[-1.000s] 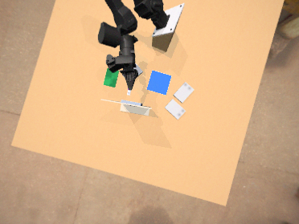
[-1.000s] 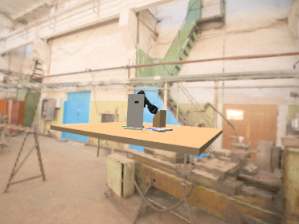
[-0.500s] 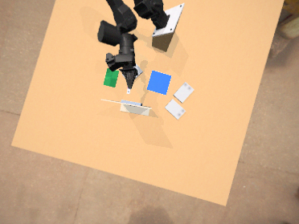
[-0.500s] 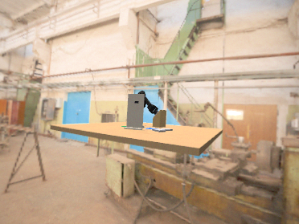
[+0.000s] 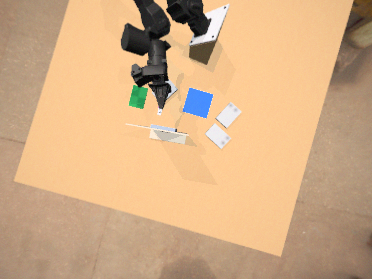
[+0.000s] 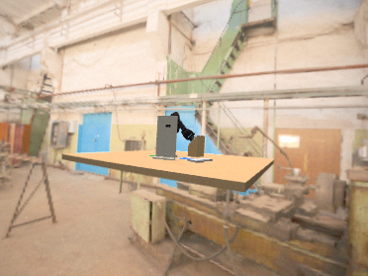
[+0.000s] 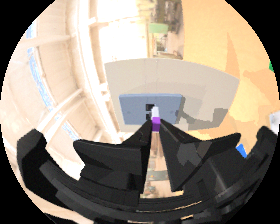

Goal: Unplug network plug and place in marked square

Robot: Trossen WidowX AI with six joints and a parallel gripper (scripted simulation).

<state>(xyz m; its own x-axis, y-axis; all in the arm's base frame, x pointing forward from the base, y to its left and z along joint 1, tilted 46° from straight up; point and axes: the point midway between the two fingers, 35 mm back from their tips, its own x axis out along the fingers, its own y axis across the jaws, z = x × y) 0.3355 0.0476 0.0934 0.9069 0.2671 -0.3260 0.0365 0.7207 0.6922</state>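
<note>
My gripper tip is 240 mm above the blue marked square, 110 mm to the right of it and 110 mm past it. Also, from my gripper tip: upright panel: 100 mm below, 70 mm ahead, 30 mm to the left; network plug: 10 mm ahead.
</note>
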